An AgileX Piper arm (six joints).
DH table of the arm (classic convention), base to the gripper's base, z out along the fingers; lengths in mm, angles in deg. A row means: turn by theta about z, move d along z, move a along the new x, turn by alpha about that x. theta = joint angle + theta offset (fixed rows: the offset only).
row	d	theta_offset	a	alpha
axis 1	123	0	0	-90
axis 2	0	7.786	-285	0
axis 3	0	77.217	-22	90
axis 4	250.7	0	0	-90
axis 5	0	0	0	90
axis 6	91	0	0	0
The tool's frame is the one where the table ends.
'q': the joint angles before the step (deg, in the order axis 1, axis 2, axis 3, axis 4, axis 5, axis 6). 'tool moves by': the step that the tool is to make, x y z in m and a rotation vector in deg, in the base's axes. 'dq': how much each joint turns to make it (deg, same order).
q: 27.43, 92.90, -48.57, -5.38, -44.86, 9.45
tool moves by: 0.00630, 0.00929, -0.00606, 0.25, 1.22, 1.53
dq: 0.64, 2.36, -1.74, -1.19, 0.22, 1.73
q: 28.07, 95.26, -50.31, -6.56, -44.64, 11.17
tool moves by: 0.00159, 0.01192, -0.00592, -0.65, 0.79, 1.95
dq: 1.38, 1.82, -1.23, -0.89, 0.37, 0.52
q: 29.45, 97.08, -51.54, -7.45, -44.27, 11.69
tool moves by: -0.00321, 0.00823, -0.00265, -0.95, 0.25, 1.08
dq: 1.43, 0.44, -0.19, 0.38, 0.53, -0.95
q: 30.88, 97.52, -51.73, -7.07, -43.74, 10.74
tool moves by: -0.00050, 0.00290, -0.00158, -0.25, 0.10, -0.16
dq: 0.61, 0.33, -0.12, 1.10, 0.07, -0.99
